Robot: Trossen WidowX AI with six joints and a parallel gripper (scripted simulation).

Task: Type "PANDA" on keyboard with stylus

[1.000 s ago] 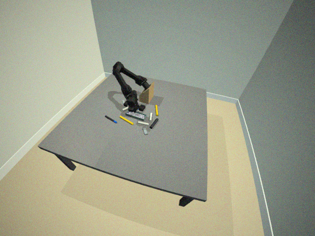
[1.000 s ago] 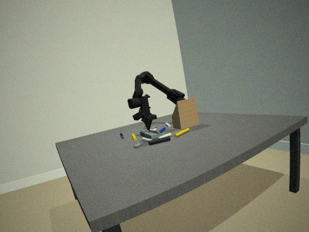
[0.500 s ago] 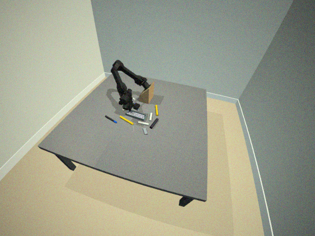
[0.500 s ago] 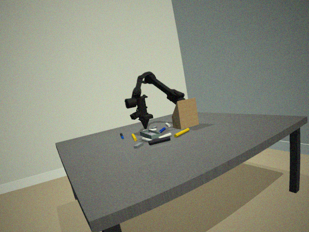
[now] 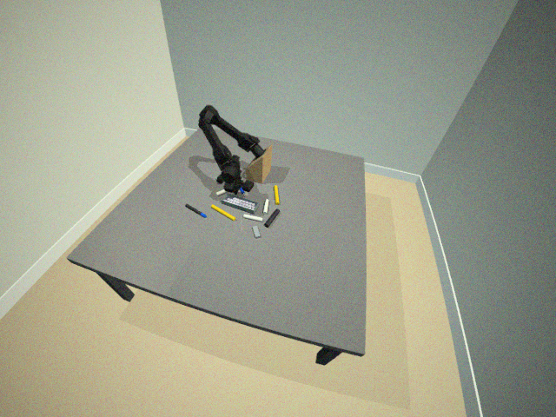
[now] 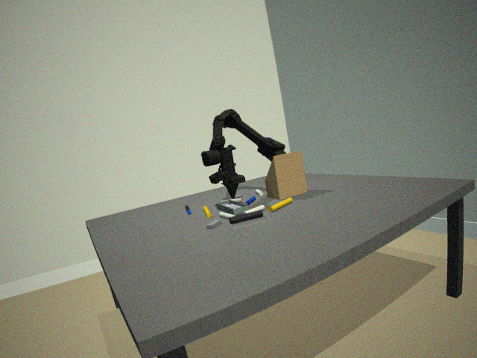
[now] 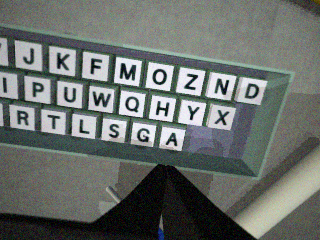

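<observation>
Now: the stylus tip 40 mm behind my gripper tip, 30 mm to the left of it and 30 mm below it. Also, from my gripper tip: black-and-blue pen (160 mm ahead, 140 mm to the right, 30 mm below); black cylinder (220 mm to the left, 80 mm ahead, 30 mm below); blue stylus (60 mm behind, 30 mm below, 10 mm to the left).
</observation>
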